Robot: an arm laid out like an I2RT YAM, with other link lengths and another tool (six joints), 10 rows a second.
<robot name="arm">
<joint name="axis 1" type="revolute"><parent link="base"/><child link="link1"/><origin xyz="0 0 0.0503"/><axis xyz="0 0 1"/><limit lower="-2.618" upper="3.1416"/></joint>
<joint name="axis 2" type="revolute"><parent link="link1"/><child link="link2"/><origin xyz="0.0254 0.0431 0.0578"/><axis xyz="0 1 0"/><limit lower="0" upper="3.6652"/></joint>
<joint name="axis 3" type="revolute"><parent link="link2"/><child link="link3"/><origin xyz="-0.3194 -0.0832 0"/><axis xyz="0 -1 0"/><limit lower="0" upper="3.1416"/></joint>
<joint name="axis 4" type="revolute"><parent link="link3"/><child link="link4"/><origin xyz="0.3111 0.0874 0.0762"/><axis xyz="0 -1 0"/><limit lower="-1.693" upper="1.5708"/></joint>
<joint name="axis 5" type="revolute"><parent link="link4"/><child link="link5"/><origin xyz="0.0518 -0.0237 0.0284"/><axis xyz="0 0 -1"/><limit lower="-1.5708" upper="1.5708"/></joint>
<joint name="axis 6" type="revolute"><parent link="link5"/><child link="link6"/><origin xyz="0.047 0 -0.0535"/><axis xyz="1 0 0"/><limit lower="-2.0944" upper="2.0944"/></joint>
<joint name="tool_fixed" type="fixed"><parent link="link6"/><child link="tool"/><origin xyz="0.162 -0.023 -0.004" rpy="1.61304 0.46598 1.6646"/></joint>
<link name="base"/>
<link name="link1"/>
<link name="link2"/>
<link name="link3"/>
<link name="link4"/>
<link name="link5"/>
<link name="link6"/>
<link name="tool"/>
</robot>
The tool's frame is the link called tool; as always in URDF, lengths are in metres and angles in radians.
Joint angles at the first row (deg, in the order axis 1, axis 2, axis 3, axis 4, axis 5, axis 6):
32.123 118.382 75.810 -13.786 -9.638 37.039
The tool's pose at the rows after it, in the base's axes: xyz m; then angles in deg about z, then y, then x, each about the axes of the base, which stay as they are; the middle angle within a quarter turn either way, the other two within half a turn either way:
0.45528 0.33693 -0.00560 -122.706 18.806 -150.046
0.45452 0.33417 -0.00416 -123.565 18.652 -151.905
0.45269 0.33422 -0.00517 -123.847 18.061 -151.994
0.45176 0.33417 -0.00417 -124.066 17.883 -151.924
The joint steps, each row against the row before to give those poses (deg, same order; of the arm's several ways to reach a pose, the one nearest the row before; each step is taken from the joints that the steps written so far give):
0.635 0.446 1.333 -2.566 1.492 -1.454
0.380 0.088 0.836 -1.867 1.439 -1.365
-0.002 0.097 0.092 -0.473 -0.321 -0.412
-0.009 -0.174 -0.051 -0.198 -0.169 -0.224

